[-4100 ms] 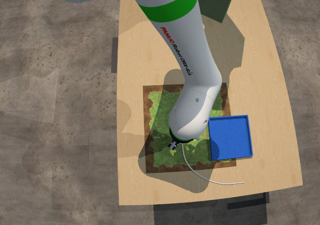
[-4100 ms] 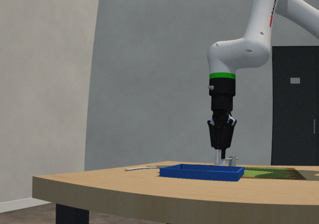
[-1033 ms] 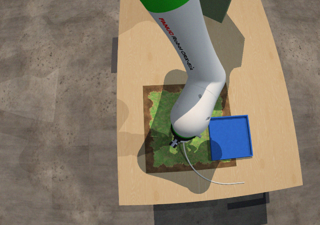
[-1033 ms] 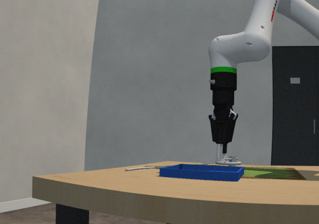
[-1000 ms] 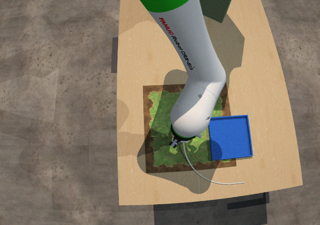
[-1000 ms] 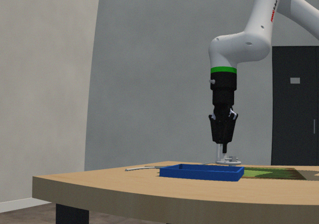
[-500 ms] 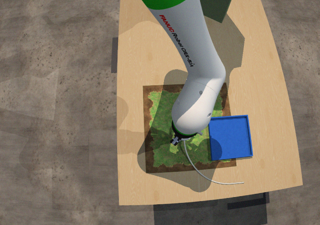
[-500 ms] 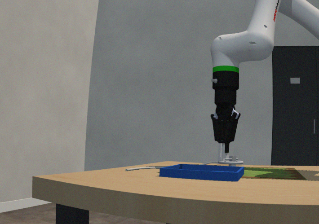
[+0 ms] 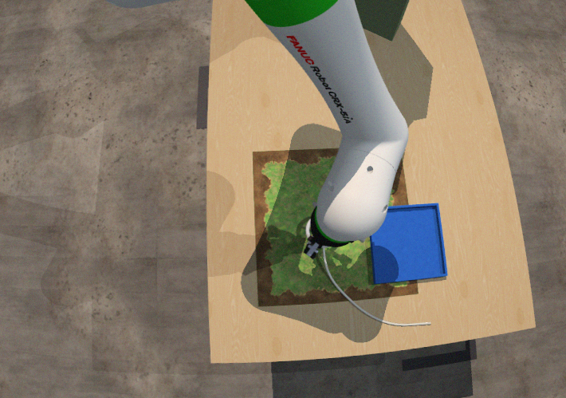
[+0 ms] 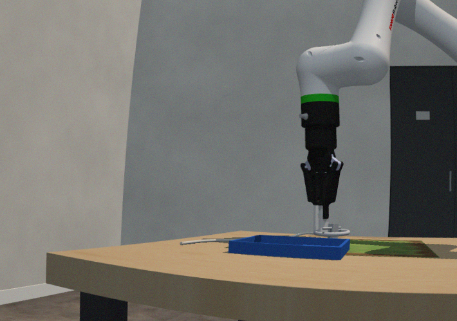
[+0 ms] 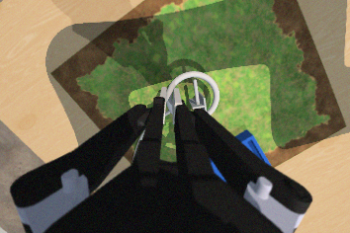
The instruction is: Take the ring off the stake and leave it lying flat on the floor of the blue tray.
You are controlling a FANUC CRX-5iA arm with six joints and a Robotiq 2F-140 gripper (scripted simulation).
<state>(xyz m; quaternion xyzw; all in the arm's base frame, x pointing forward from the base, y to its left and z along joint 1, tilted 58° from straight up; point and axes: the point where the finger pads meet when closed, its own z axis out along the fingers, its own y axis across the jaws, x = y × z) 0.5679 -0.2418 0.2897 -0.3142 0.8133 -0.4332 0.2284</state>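
Right now the grey stake is 4 cm to the left of my hand, 3 cm below it and 2 cm behind it. The rest, counted from my hand: green mat (7 cm to the left, 7 cm below, 3 cm behind); then blue tray (21 cm to the left, 11 cm ahead, 5 cm below); then ring (3 cm to the left, 3 cm below, 2 cm behind).
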